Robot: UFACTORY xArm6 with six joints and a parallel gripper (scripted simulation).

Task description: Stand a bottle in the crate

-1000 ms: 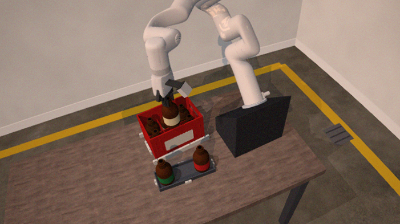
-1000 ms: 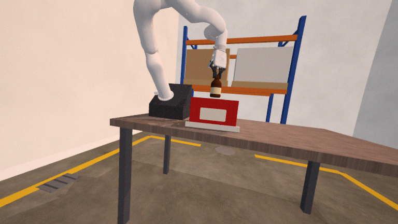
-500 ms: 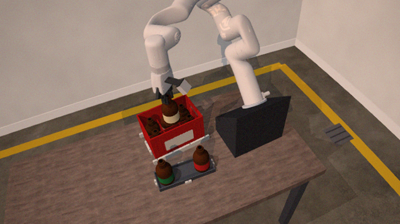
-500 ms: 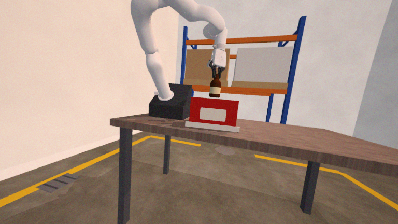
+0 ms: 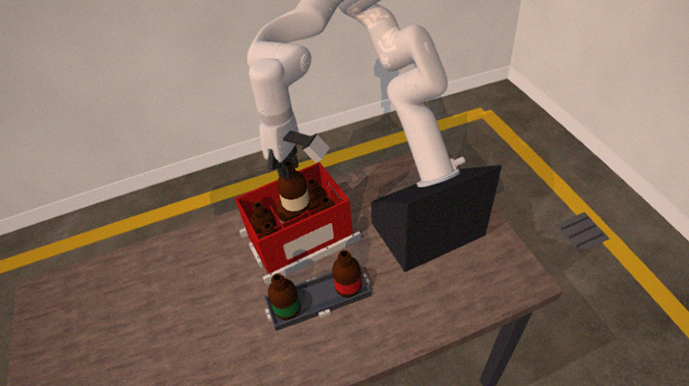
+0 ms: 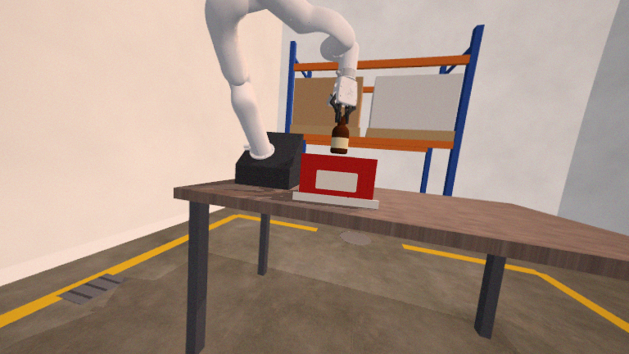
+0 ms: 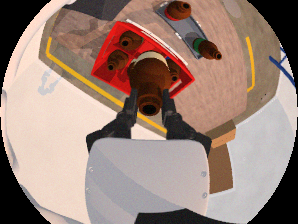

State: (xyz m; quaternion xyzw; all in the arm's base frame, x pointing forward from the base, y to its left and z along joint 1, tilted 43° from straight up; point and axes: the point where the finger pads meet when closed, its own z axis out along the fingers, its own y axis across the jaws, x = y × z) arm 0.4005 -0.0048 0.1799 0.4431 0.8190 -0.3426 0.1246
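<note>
The crate is 40 mm to the right of my hand and 250 mm below it. Also, from my hand: red-labelled bottle 30 mm behind, 190 mm to the left, 250 mm below; then green-label bottle 140 mm ahead, 160 mm to the left, 250 mm below; then grey tray 50 mm ahead, 170 mm to the left, 320 mm below.
</note>
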